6 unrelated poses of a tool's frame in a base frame.
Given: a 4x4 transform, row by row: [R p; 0 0 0 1], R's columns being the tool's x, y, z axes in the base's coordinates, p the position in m. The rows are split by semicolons.
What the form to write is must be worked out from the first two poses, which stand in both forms.
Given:
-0.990 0.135 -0.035 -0.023; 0.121 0.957 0.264 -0.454; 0.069 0.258 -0.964 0.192; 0 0 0 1
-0.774 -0.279 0.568 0.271; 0.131 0.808 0.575 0.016; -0.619 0.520 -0.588 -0.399; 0 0 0 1
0.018 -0.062 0.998 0.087; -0.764 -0.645 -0.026 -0.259; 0.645 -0.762 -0.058 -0.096; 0 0 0 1
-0.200 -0.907 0.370 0.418; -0.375 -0.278 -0.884 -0.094; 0.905 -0.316 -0.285 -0.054; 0 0 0 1
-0.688 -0.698 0.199 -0.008; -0.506 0.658 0.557 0.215; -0.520 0.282 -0.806 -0.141; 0 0 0 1
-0.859 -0.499 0.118 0.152; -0.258 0.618 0.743 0.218; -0.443 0.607 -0.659 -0.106; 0 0 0 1
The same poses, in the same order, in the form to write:
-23 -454 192; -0.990 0.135 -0.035; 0.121 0.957 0.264; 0.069 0.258 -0.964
271 16 -399; -0.774 -0.279 0.568; 0.131 0.808 0.575; -0.619 0.520 -0.588
87 -259 -96; 0.018 -0.062 0.998; -0.764 -0.645 -0.026; 0.645 -0.762 -0.058
418 -94 -54; -0.200 -0.907 0.370; -0.375 -0.278 -0.884; 0.905 -0.316 -0.285
-8 215 -141; -0.688 -0.698 0.199; -0.506 0.658 0.557; -0.520 0.282 -0.806
152 218 -106; -0.859 -0.499 0.118; -0.258 0.618 0.743; -0.443 0.607 -0.659

